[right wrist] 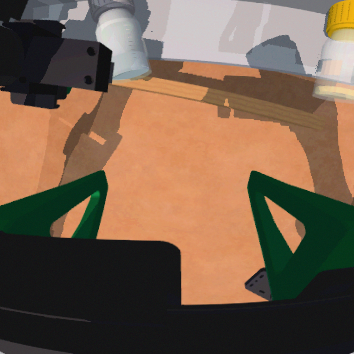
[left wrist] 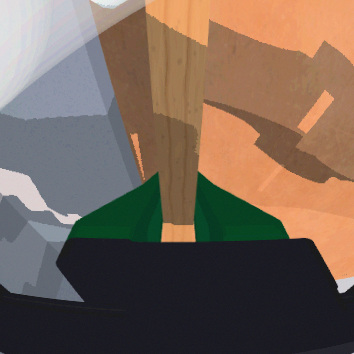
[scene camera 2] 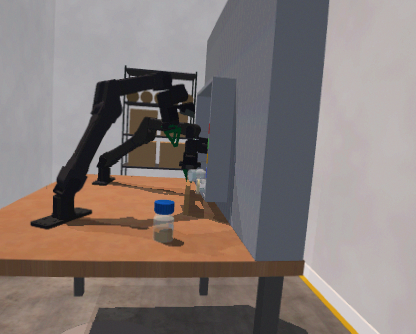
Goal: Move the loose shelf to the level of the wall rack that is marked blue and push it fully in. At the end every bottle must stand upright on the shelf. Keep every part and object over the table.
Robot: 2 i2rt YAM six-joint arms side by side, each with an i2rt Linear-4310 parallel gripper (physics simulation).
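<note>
The wooden loose shelf [scene camera 2: 187, 200] [left wrist: 177, 80] [right wrist: 200, 95] is in front of the wall rack [scene camera 2: 220, 145]. My left gripper [scene camera 2: 186, 175] [left wrist: 177, 177] is shut on its edge. My right gripper [scene camera 2: 174, 142] [right wrist: 177, 178] is open and empty, above the table and apart from the shelf. In the right wrist view a grey-capped bottle [right wrist: 122, 42] is at the shelf's left part and a yellow-capped bottle [right wrist: 339, 62] at the right edge; both look upright. Overlapping clear bottles [scene camera 2: 199, 176] look small in scene camera 2. Red, green and yellow marks show on the rack; a blue mark is hard to make out.
A blue-capped bottle [scene camera 2: 164, 222] stands upright on the table [scene camera 2: 115, 245], near its front edge in scene camera 2. A tall grey wall panel [scene camera 2: 290, 125] rises behind the rack. The left arm's dark wrist [right wrist: 65, 60] is close by in the right wrist view. Storage shelving stands far behind.
</note>
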